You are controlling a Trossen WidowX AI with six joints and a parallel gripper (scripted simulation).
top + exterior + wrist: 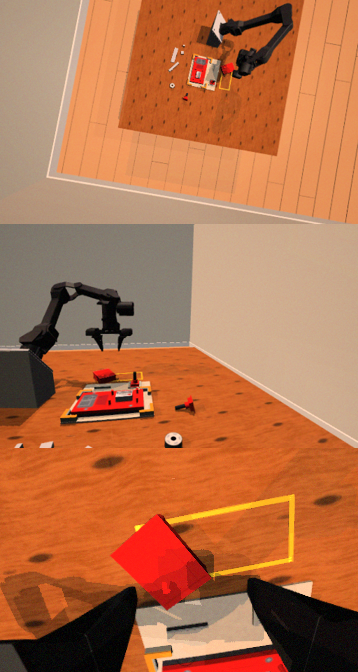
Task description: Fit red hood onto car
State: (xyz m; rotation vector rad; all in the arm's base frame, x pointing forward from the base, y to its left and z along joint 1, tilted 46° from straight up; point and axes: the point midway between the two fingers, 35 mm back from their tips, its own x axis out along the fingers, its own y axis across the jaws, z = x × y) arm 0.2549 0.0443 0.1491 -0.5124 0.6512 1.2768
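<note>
My gripper tip is now 100 mm above the red hood, 30 mm past it and 20 mm to the left of it. The rest, counted from my gripper tip: grey engine block (240 mm to the right, 90 mm below, 60 mm ahead).
</note>
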